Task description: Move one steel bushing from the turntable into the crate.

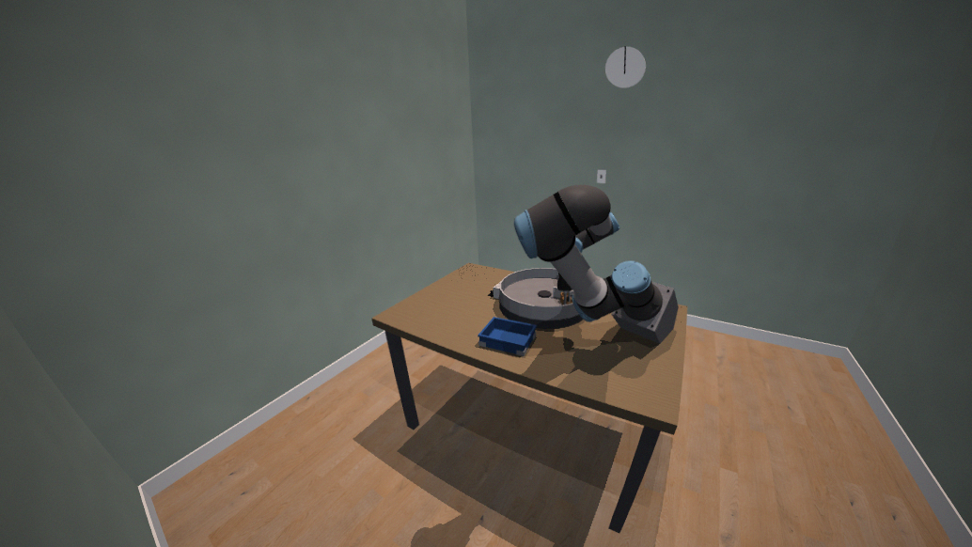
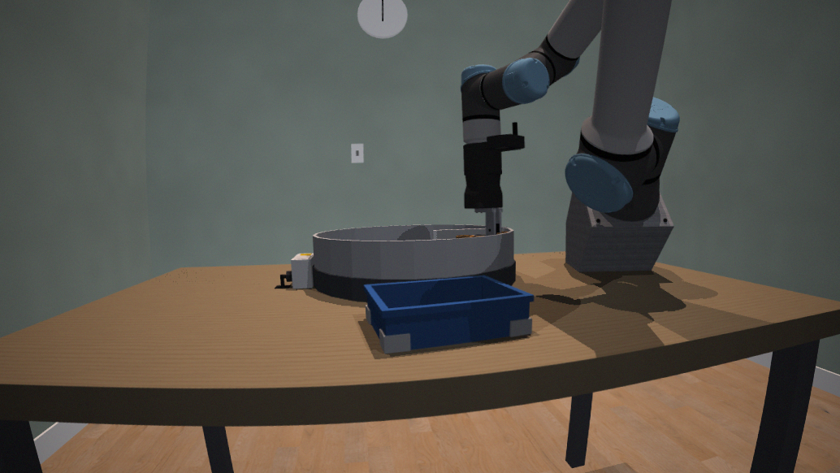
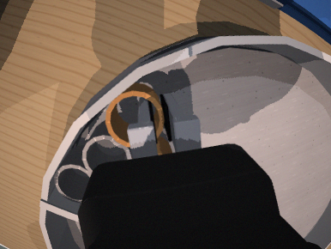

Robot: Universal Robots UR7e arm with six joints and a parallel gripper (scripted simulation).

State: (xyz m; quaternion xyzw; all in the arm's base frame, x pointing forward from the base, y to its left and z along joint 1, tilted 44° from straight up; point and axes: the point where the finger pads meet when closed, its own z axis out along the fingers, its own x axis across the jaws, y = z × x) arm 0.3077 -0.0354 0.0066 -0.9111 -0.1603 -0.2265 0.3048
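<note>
Now: the grey round turntable 140 mm ahead of my hand, 110 mm to the right of it and 50 mm below it. The rest, counted from my hand: blue crate 230 mm to the left, 160 mm ahead, 80 mm below.
</note>
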